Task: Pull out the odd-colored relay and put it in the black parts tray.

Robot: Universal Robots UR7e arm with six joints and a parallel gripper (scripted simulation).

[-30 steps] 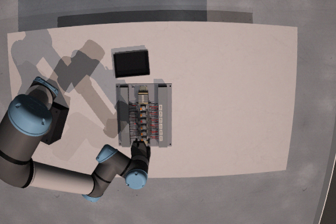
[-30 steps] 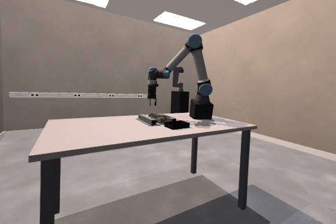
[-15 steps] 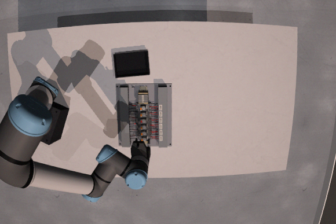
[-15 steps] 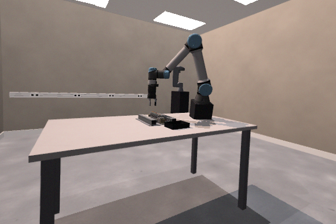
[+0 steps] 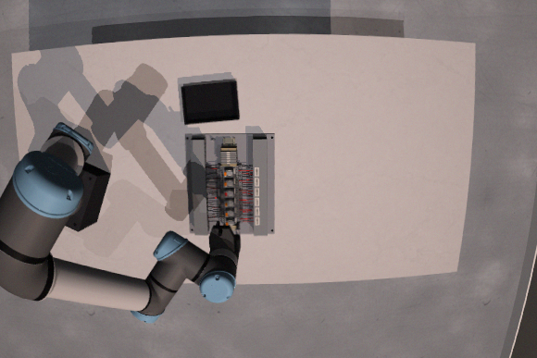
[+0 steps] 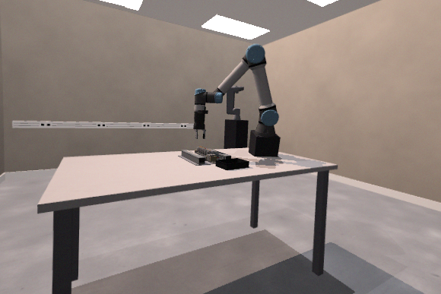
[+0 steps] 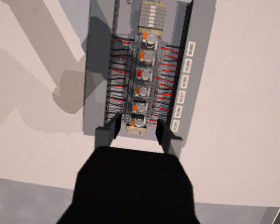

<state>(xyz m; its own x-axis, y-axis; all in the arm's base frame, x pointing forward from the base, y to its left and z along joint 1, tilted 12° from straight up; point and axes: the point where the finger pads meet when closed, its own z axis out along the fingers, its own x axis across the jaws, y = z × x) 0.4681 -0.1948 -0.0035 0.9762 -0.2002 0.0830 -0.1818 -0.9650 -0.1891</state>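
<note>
Right now the relay panel is 120 mm below my hand, 80 mm to the left of it and 10 mm ahead of it. Also, from my hand: black parts tray (340 mm to the left, 130 mm below, 10 mm ahead).
</note>
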